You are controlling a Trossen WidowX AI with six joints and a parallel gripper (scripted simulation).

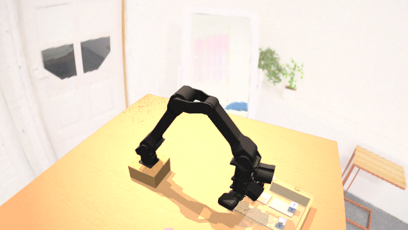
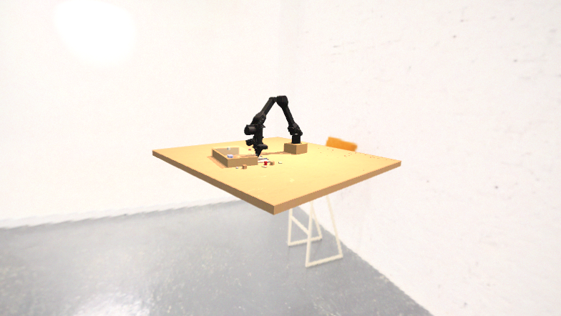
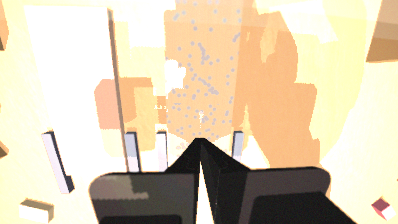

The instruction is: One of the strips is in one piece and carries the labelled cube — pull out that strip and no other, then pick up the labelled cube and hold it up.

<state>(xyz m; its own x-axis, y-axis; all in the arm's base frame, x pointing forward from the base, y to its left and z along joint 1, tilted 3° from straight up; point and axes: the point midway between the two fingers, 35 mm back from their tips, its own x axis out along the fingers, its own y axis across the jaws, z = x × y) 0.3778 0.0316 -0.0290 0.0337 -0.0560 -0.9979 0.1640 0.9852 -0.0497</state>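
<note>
My gripper tip is 50 mm short of the white strip and 90 mm to the right of it. Also, from my gripper tip: cube (180 mm ahead, 60 mm to the right, 70 mm above).
</note>
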